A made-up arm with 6 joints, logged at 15 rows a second.
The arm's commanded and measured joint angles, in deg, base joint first. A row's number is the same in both.
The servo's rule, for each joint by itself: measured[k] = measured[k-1] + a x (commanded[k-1-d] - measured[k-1]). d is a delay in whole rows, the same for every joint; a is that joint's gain. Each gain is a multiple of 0.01, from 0.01 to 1. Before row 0 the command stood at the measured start. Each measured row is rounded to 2 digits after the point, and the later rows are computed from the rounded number. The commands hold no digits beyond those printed.
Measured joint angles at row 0: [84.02 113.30 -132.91 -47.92 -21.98 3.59]
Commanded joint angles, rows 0 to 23: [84.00 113.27 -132.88 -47.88 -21.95 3.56]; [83.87 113.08 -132.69 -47.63 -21.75 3.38]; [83.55 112.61 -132.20 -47.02 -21.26 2.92]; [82.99 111.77 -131.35 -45.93 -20.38 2.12]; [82.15 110.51 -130.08 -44.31 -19.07 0.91]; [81.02 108.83 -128.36 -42.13 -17.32 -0.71]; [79.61 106.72 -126.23 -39.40 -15.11 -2.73]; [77.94 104.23 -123.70 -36.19 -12.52 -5.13]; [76.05 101.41 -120.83 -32.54 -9.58 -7.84]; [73.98 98.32 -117.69 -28.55 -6.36 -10.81]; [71.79 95.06 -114.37 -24.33 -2.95 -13.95]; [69.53 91.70 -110.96 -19.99 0.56 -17.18]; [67.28 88.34 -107.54 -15.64 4.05 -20.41]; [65.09 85.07 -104.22 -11.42 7.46 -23.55]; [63.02 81.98 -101.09 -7.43 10.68 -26.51]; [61.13 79.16 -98.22 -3.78 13.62 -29.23]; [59.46 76.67 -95.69 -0.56 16.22 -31.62]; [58.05 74.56 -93.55 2.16 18.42 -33.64]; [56.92 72.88 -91.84 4.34 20.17 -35.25]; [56.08 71.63 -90.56 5.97 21.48 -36.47]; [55.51 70.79 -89.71 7.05 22.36 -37.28]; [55.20 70.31 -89.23 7.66 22.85 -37.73]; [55.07 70.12 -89.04 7.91 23.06 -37.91]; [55.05 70.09 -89.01 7.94 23.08 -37.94]
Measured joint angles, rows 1 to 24: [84.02 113.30 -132.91 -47.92 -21.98 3.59]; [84.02 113.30 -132.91 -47.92 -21.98 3.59]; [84.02 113.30 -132.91 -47.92 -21.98 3.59]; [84.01 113.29 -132.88 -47.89 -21.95 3.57]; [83.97 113.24 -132.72 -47.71 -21.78 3.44]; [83.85 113.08 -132.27 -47.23 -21.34 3.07]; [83.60 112.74 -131.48 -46.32 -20.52 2.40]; [83.18 112.16 -130.28 -44.91 -19.29 1.34]; [82.55 111.29 -128.63 -42.96 -17.62 -0.12]; [81.70 110.10 -126.57 -40.47 -15.49 -1.97]; [80.61 108.57 -124.10 -37.47 -12.97 -4.21]; [79.29 106.71 -121.29 -34.02 -10.09 -6.79]; [77.75 104.53 -118.19 -30.19 -6.92 -9.64]; [76.02 102.07 -114.90 -26.09 -3.55 -12.70]; [74.14 99.37 -111.51 -21.82 -0.06 -15.88]; [72.15 96.50 -108.10 -17.49 3.43 -19.10]; [70.10 93.53 -104.76 -13.24 6.86 -22.26]; [68.05 90.53 -101.60 -9.17 10.11 -25.28]; [66.04 87.57 -98.69 -5.40 13.09 -28.08]; [64.13 84.74 -96.11 -2.01 15.75 -30.59]; [62.37 82.09 -93.91 0.91 18.02 -32.76]; [60.79 79.70 -92.13 3.31 19.85 -34.53]; [59.42 77.60 -90.78 5.17 21.24 -35.91]; [58.29 75.83 -89.86 6.49 22.19 -36.88]
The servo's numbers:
d 3
a 0.29 0.26 0.86 0.70 0.85 0.71

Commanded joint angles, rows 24 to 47: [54.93 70.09 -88.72 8.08 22.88 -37.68]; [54.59 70.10 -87.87 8.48 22.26 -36.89]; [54.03 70.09 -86.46 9.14 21.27 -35.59]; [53.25 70.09 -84.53 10.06 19.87 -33.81]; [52.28 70.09 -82.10 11.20 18.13 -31.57]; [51.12 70.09 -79.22 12.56 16.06 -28.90]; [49.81 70.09 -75.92 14.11 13.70 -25.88]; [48.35 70.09 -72.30 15.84 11.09 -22.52]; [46.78 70.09 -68.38 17.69 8.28 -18.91]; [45.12 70.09 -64.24 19.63 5.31 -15.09]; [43.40 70.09 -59.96 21.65 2.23 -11.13]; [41.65 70.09 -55.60 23.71 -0.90 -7.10]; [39.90 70.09 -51.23 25.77 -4.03 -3.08]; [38.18 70.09 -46.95 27.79 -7.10 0.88]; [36.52 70.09 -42.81 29.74 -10.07 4.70]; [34.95 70.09 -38.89 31.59 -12.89 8.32]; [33.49 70.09 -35.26 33.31 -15.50 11.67]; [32.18 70.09 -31.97 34.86 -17.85 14.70]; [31.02 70.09 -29.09 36.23 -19.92 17.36]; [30.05 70.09 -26.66 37.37 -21.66 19.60]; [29.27 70.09 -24.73 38.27 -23.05 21.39]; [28.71 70.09 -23.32 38.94 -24.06 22.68]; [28.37 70.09 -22.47 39.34 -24.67 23.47]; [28.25 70.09 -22.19 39.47 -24.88 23.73]
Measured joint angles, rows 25 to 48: [57.39 74.39 -89.32 7.31 22.75 -37.48]; [56.72 73.28 -89.08 7.73 23.01 -37.79]; [56.24 72.45 -89.02 7.88 23.07 -37.90]; [55.86 71.84 -88.76 8.02 22.91 -37.74]; [55.49 71.39 -87.99 8.34 22.36 -37.14]; [55.07 71.05 -86.67 8.90 21.43 -36.04]; [54.54 70.80 -84.83 9.71 20.10 -34.46]; [53.88 70.62 -82.48 10.75 18.43 -32.41]; [53.08 70.48 -79.68 12.02 16.42 -29.92]; [52.13 70.38 -76.45 13.48 14.11 -27.05]; [51.03 70.30 -72.88 15.13 11.54 -23.83]; [49.80 70.25 -69.01 16.92 8.77 -20.34]; [48.44 70.21 -64.91 18.82 5.83 -16.61]; [46.98 70.18 -60.65 20.80 2.77 -12.72]; [45.43 70.16 -56.31 22.84 -0.35 -8.73]; [43.83 70.14 -51.94 24.89 -3.48 -4.72]; [42.19 70.13 -47.65 26.92 -6.56 -0.74]; [40.55 70.12 -43.49 28.89 -9.54 3.12]; [38.93 70.11 -39.53 30.78 -12.39 6.81]; [37.35 70.10 -35.86 32.55 -15.03 10.26]; [35.85 70.10 -32.51 34.17 -17.43 13.41]; [34.45 70.10 -29.57 35.61 -19.55 16.21]; [33.17 70.10 -27.07 36.84 -21.34 18.62]; [32.04 70.10 -25.06 37.84 -22.79 20.59]
